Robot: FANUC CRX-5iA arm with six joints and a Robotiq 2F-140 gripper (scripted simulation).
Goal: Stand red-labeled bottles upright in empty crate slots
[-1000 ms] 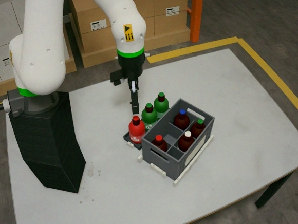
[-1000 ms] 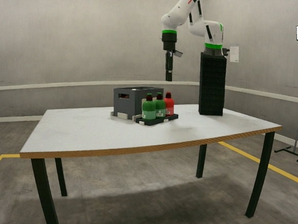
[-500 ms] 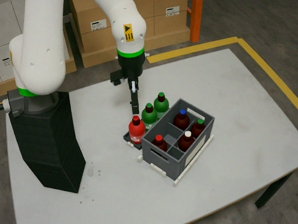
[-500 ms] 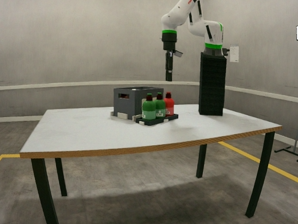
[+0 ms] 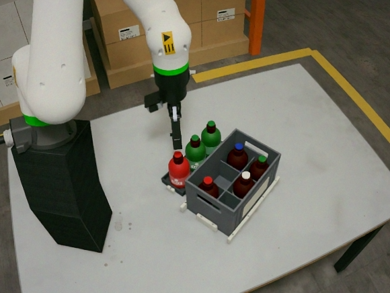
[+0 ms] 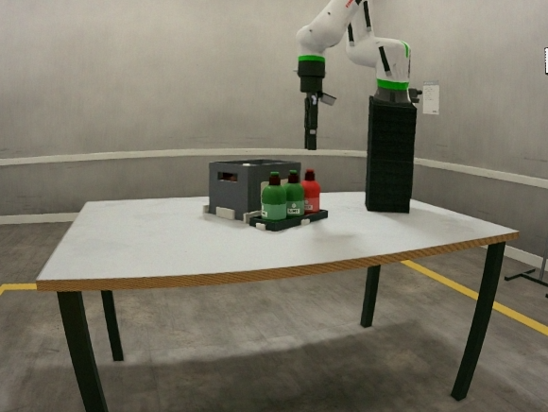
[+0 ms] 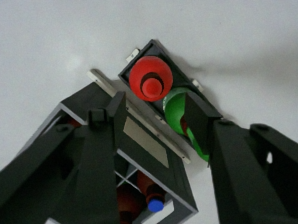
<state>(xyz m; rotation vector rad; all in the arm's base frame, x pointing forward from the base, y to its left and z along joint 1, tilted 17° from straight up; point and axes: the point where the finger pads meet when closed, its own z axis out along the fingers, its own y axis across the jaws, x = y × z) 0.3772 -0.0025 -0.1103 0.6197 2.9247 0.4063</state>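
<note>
My hand is 170 mm above the red-labeled bottle. The rest, counted from my hand: dark tray (240 mm below, 80 mm ahead, 30 mm to the left); grey crate (170 mm below, 140 mm to the right, 130 mm ahead).
</note>
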